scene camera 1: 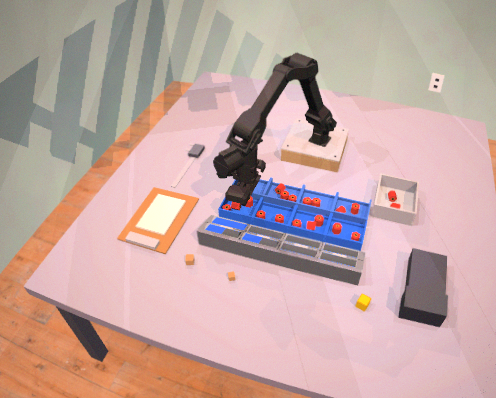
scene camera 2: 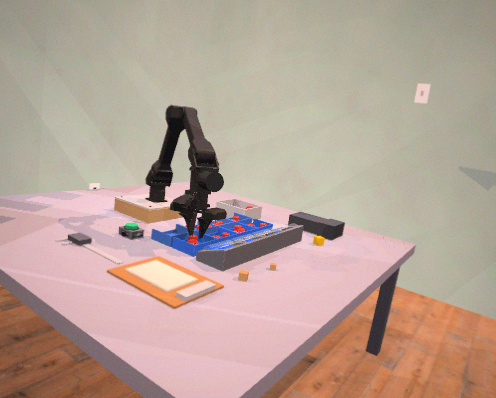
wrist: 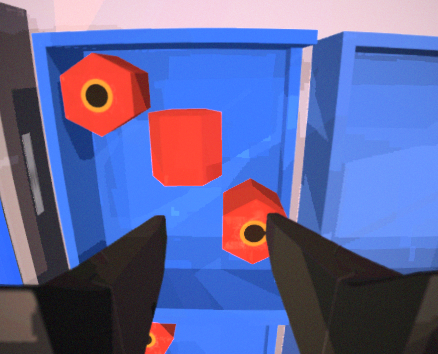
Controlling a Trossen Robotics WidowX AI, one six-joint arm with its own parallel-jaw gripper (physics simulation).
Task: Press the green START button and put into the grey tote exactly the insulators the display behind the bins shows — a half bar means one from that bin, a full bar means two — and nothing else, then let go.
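Note:
My gripper (scene camera 1: 242, 202) (scene camera 2: 197, 237) (wrist: 216, 225) is open and empty, low over the end bin of the blue bins (scene camera 1: 327, 204) (wrist: 175, 36). In the wrist view that bin holds a red insulator (wrist: 122, 95) at the upper left, one lying on its side (wrist: 186, 142) and one (wrist: 237, 225) between the fingertips, partly behind the right finger. The grey display (scene camera 1: 280, 260) (scene camera 2: 260, 255) shows a full and a half blue bar on its first panel and a half bar on its second. The grey tote (scene camera 1: 395, 215) holds two red insulators (scene camera 1: 392, 196) (scene camera 1: 395, 205). The green START button (scene camera 2: 131, 226) stands beside the bins.
A dark box (scene camera 1: 425, 287) (scene camera 2: 315, 225) and a yellow cube (scene camera 1: 363, 302) (scene camera 2: 318, 241) lie beyond the display. Two orange cubes (scene camera 1: 189, 259) (scene camera 1: 231, 276) and an orange clipboard (scene camera 1: 188, 205) are nearby. A dark-headed tool (scene camera 1: 196, 150) (scene camera 2: 79, 238) lies farther back. Bin walls surround the fingers.

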